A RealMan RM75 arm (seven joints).
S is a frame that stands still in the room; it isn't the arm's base.
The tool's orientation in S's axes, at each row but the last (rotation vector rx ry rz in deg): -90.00 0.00 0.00; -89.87 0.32 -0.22; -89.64 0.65 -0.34; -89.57 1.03 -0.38; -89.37 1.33 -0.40; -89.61 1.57 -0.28; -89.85 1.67 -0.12; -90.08 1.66 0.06; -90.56 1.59 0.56; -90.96 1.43 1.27; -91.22 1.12 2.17; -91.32 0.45 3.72; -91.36 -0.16 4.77
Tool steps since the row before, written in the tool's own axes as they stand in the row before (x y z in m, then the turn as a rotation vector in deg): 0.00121 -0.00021 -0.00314 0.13 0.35 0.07; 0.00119 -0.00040 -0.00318 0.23 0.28 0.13; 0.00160 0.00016 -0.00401 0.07 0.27 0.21; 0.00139 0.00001 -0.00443 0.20 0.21 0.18; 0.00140 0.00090 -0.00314 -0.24 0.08 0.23; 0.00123 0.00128 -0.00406 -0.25 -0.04 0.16; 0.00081 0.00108 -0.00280 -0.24 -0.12 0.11; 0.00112 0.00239 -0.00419 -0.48 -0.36 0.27; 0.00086 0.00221 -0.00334 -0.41 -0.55 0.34; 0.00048 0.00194 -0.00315 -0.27 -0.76 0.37; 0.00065 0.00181 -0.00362 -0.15 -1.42 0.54; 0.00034 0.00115 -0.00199 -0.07 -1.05 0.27; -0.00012 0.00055 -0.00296 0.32 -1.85 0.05
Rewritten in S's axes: 0.00121 -0.00314 0.00021 0.13 0.07 -0.35; 0.00117 -0.00319 0.00039 0.23 0.13 -0.28; 0.00156 -0.00403 -0.00019 0.07 0.21 -0.27; 0.00132 -0.00445 -0.00005 0.20 0.18 -0.21; 0.00133 -0.00316 -0.00095 -0.24 0.24 -0.07; 0.00113 -0.00408 -0.00132 -0.25 0.16 0.04; 0.00074 -0.00281 -0.00110 -0.24 0.11 0.12; 0.00100 -0.00421 -0.00240 -0.47 0.28 0.37; 0.00077 -0.00337 -0.00220 -0.39 0.35 0.56; 0.00042 -0.00318 -0.00190 -0.25 0.38 0.76; 0.00063 -0.00365 -0.00176 -0.10 0.57 1.41; 0.00036 -0.00200 -0.00112 -0.03 0.29 1.05; 0.00002 -0.00298 -0.00047 0.41 0.12 1.83
